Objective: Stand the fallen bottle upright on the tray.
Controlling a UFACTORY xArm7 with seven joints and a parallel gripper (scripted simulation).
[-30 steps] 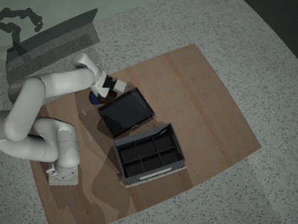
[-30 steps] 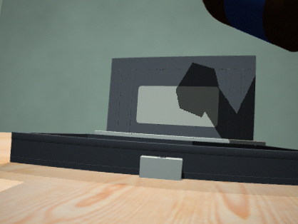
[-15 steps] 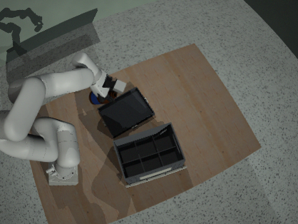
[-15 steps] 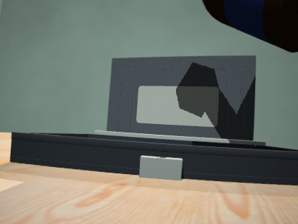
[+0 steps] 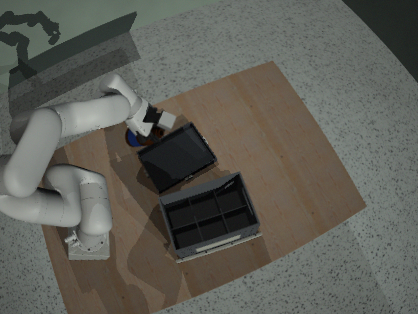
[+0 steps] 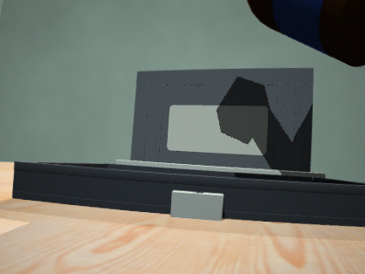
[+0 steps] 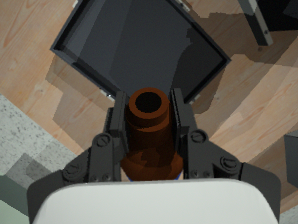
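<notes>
The bottle is 4 cm to the left of my hand, 3 cm below it and 3 cm behind it. The rest, counted from my hand: dark crate 31 cm to the right, 12 cm below, 3 cm behind; then tray 19 cm below, 3 cm ahead, 2 cm to the right.
</notes>
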